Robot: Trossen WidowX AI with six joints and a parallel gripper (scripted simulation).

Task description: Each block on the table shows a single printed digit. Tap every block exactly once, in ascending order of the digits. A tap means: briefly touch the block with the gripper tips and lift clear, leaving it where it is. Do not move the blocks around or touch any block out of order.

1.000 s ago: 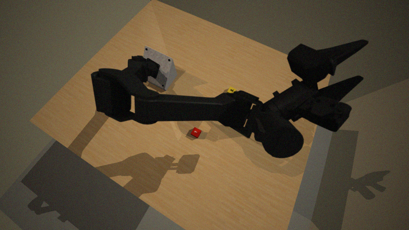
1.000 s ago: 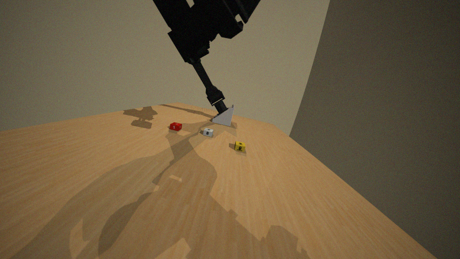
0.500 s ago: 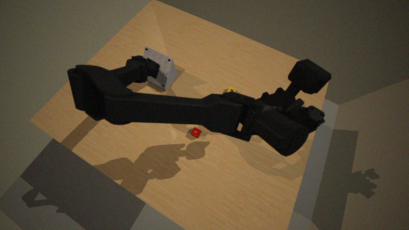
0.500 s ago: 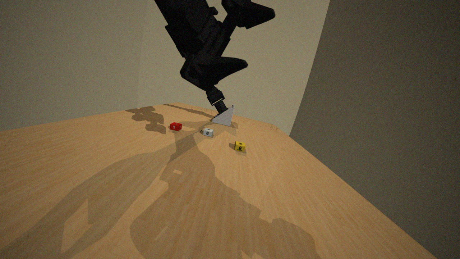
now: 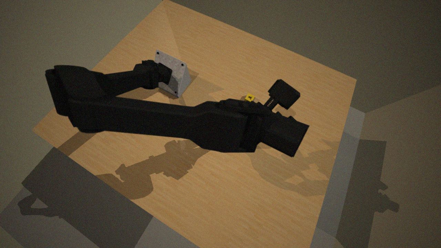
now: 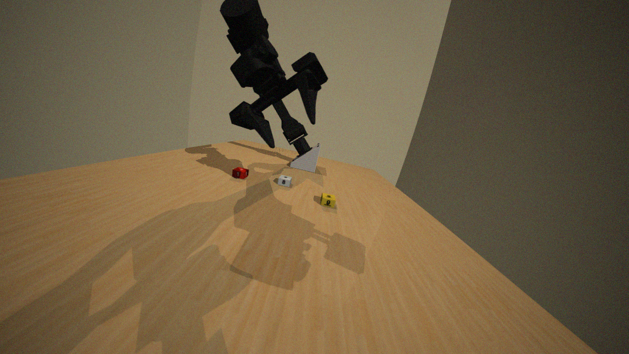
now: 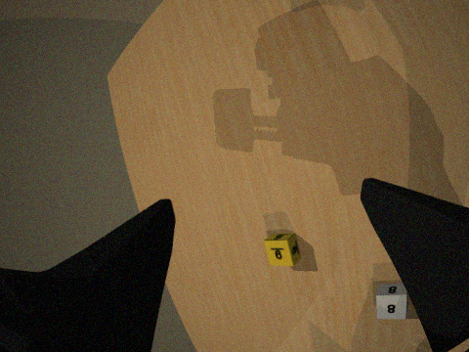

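My gripper tip is 130 mm past the red block marked 1, 150 mm to the left of it and 130 mm above it. The rest, counted from my gripper tip: grey block marked 8 (160 mm behind, 30 mm to the right, 130 mm below); yellow block marked 9 (90 mm behind, 90 mm to the left, 130 mm below).
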